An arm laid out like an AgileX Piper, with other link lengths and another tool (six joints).
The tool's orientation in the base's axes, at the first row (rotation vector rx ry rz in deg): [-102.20, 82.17, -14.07]
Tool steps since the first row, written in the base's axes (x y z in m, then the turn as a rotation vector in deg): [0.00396, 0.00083, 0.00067, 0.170, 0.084, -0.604]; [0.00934, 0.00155, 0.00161, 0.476, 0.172, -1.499]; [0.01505, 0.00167, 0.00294, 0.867, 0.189, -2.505]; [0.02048, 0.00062, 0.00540, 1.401, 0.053, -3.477]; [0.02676, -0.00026, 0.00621, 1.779, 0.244, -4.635]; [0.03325, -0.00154, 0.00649, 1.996, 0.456, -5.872]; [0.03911, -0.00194, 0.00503, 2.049, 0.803, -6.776]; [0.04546, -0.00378, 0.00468, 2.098, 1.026, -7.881]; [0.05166, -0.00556, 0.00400, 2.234, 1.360, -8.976]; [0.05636, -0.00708, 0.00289, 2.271, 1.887, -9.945]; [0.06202, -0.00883, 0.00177, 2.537, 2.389, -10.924]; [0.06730, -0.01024, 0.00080, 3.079, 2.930, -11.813]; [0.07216, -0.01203, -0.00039, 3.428, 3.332, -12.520]
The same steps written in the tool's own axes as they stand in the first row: [0.00037, -0.00335, 0.00233, 0.179, 0.290, 0.533]; [0.00122, -0.00792, 0.00530, 0.495, 0.682, 1.339]; [0.00259, -0.01298, 0.00793, 0.939, 1.090, 2.235]; [0.00453, -0.01859, 0.00911, 1.554, 1.373, 3.123]; [0.00714, -0.02369, 0.01195, 1.889, 1.892, 4.191]; [0.01034, -0.02856, 0.01508, 2.177, 2.580, 5.223]; [0.01313, -0.03180, 0.01936, 2.182, 3.157, 6.003]; [0.01699, -0.03613, 0.02255, 2.361, 3.876, 6.853]; [0.02085, -0.04013, 0.02590, 2.468, 4.524, 7.801]; [0.02413, -0.04274, 0.02874, 2.330, 5.153, 8.697]; [0.02793, -0.04605, 0.03205, 2.294, 5.623, 9.726]; [0.03125, -0.04918, 0.03520, 2.286, 5.830, 10.881]; [0.03485, -0.05185, 0.03806, 2.277, 6.054, 11.737]
